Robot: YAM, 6 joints.
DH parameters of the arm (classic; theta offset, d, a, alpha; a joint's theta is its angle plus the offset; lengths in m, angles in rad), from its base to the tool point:
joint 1: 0 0.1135 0.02 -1.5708
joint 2: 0 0 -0.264 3.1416
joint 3: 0.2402 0 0.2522 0
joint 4: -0.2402 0 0.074 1.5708
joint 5: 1.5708 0 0 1.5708
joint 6: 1.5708 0.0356 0 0
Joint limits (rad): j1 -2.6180..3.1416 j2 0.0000..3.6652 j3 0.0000..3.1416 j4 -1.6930..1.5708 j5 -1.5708..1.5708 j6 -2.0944..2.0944
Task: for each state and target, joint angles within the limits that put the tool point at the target. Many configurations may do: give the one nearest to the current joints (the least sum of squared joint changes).
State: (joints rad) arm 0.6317 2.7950 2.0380 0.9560 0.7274 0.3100
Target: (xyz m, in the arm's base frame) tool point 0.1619 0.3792 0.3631
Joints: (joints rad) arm 1.2328 1.8717 1.3532 1.2753 0.8603 0.3100
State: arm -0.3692 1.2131 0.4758 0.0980 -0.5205 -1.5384
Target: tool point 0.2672 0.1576 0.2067
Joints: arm 0.4711 1.4820 0.7600 0.1885 -0.5684 -1.5384
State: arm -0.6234 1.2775 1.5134 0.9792 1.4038 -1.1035
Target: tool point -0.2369 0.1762 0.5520
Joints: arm -0.7579 0.5516 1.9760 1.0685 1.3669 -1.1035
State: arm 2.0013 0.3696 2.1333 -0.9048 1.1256 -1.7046
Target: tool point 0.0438 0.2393 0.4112
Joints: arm 1.5194 1.2853 1.4782 -0.9376 1.0831 -1.7046
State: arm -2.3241 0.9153 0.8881 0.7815 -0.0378 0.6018
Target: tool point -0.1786 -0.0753 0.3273
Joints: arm -2.6180 0.8633 0.5260 0.7221 0.7431 0.6018
